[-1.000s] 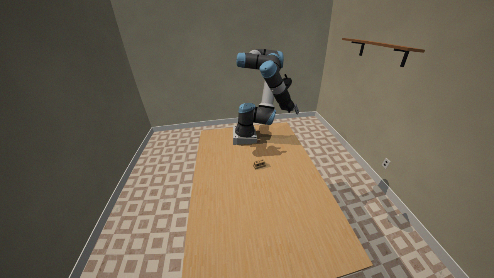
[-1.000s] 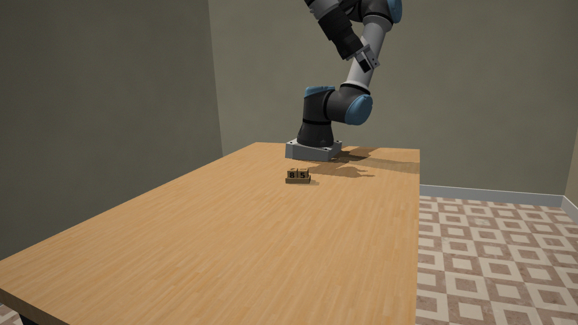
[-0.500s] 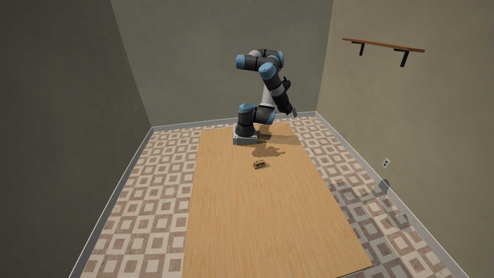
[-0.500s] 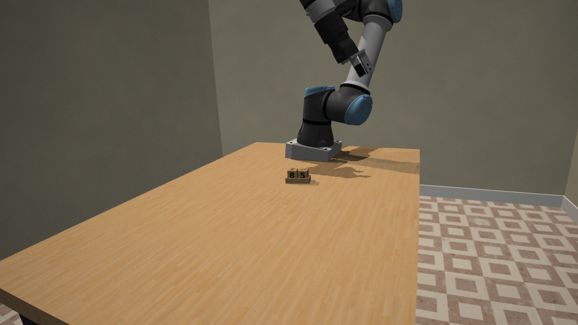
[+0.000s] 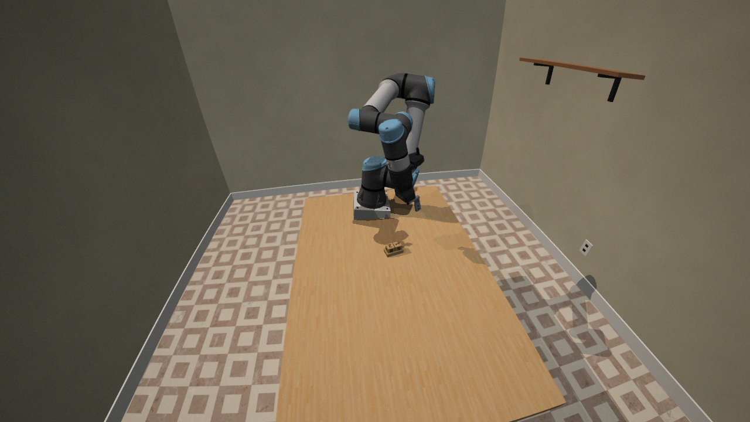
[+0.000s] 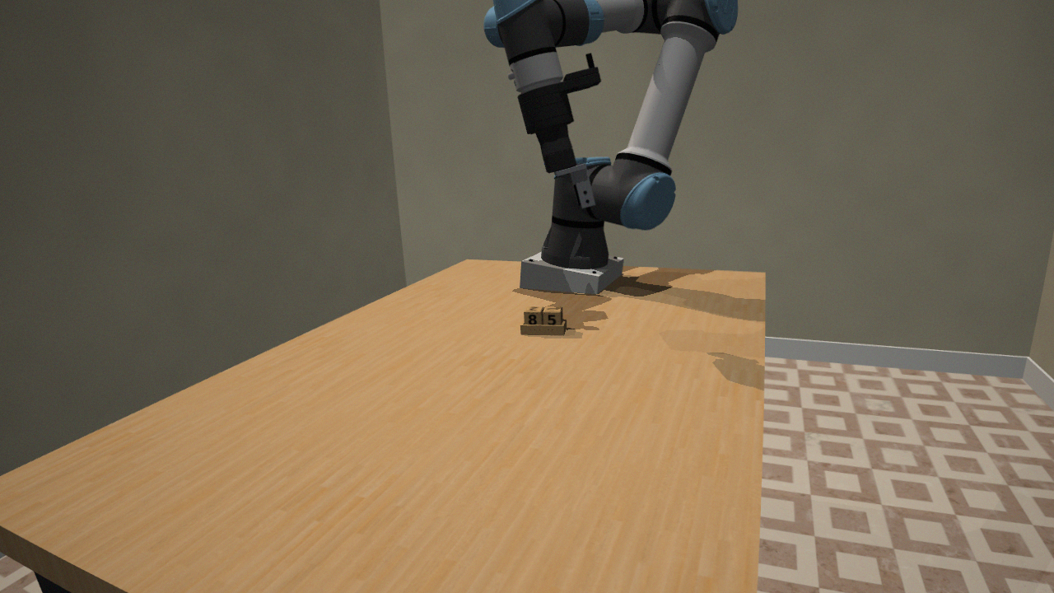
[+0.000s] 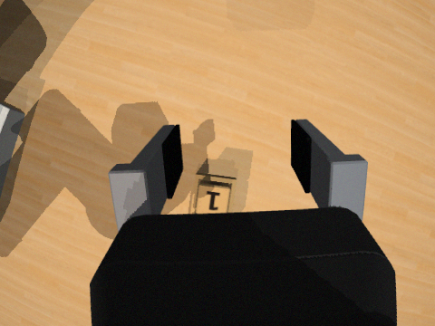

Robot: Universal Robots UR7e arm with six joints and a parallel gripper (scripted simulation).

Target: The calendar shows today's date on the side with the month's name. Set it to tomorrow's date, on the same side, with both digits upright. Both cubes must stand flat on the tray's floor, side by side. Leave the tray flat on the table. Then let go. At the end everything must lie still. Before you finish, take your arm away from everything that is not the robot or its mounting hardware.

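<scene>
Now: the wooden digit cube 210 mm below my hand, 60 mm to the right of it and 20 mm ahead of it. Also, from my hand: wooden tray: 220 mm below, 70 mm to the right, 20 mm ahead.
</scene>
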